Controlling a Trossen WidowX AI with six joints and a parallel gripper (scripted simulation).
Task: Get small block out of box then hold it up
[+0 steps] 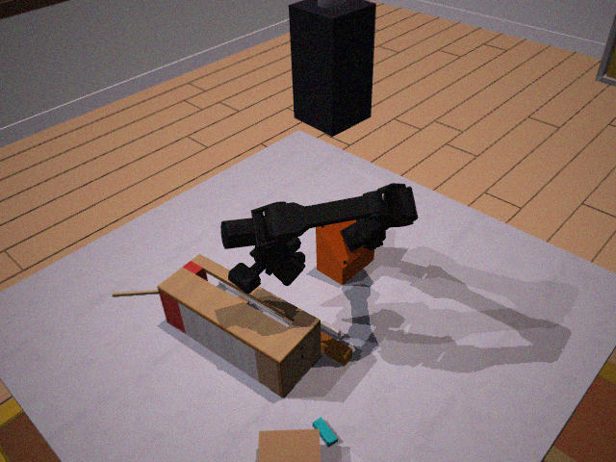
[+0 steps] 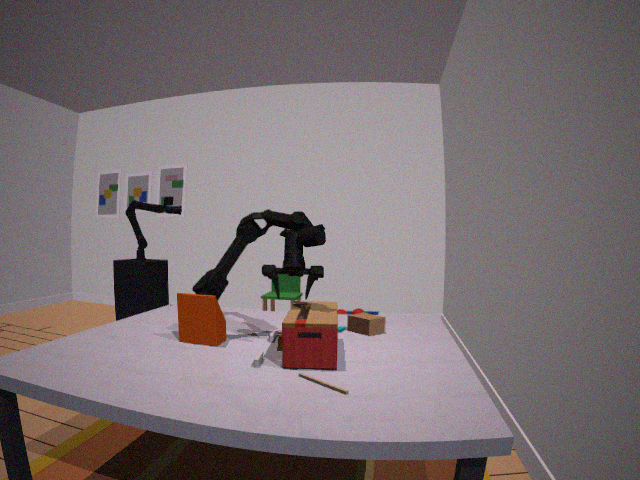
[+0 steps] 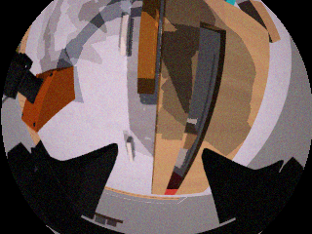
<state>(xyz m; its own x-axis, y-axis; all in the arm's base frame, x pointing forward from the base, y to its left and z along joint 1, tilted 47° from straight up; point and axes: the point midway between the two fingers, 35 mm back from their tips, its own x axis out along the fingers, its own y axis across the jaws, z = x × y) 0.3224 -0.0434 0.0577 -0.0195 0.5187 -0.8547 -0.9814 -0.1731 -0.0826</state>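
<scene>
Now: gripper tip 100 mm above the wooden box, 30 mm short of it and 20 mm to the left of it. From my gripper tip the other things lie so: teal block: 310 mm to the left, 160 mm below, 100 mm ahead; then orange bar: 150 mm below, 110 mm to the left, 50 mm behind; then tan block: 70 mm below, 50 mm ahead, 30 mm to the right.
</scene>
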